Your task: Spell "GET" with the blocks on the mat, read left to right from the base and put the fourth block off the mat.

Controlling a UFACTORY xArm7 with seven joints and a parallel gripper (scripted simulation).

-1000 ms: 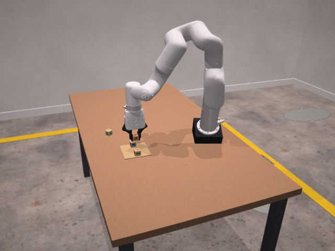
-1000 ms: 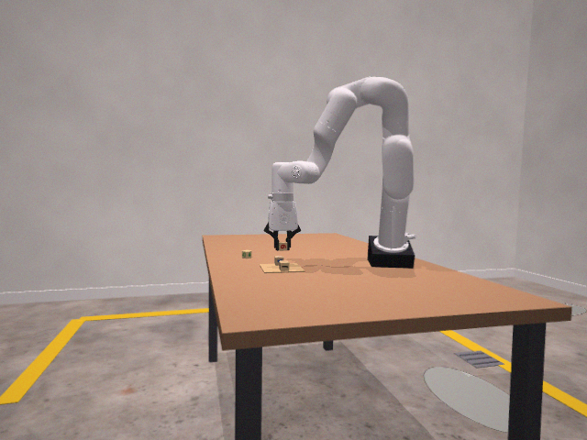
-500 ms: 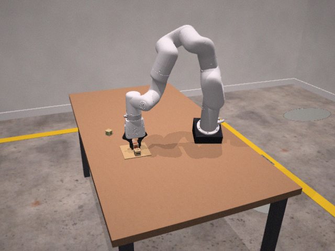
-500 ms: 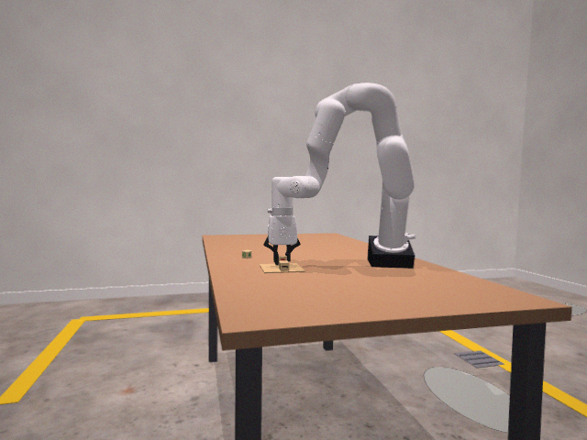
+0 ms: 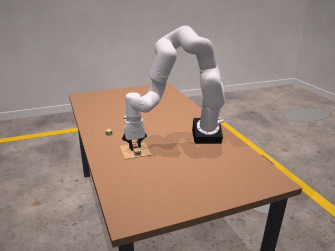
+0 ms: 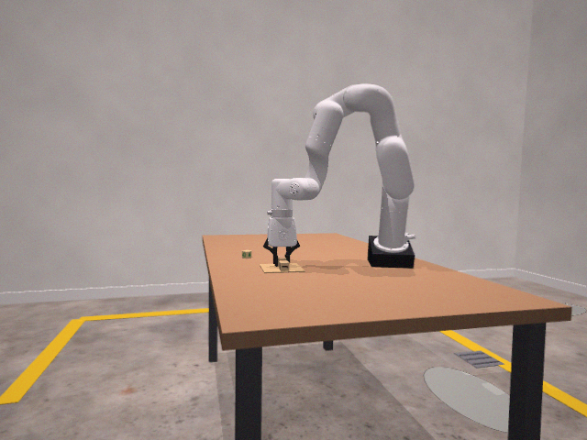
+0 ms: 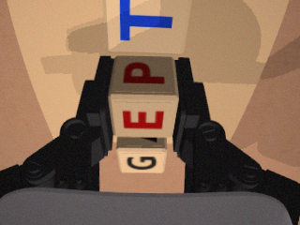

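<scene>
Right now the red-lettered block is 10 mm below my hand. Round my hand: green-lettered block: 90 mm ahead, 230 mm to the right, 10 mm below; then black-lettered block: 50 mm to the left, 10 mm below; then tan mat: 30 mm below.
</scene>
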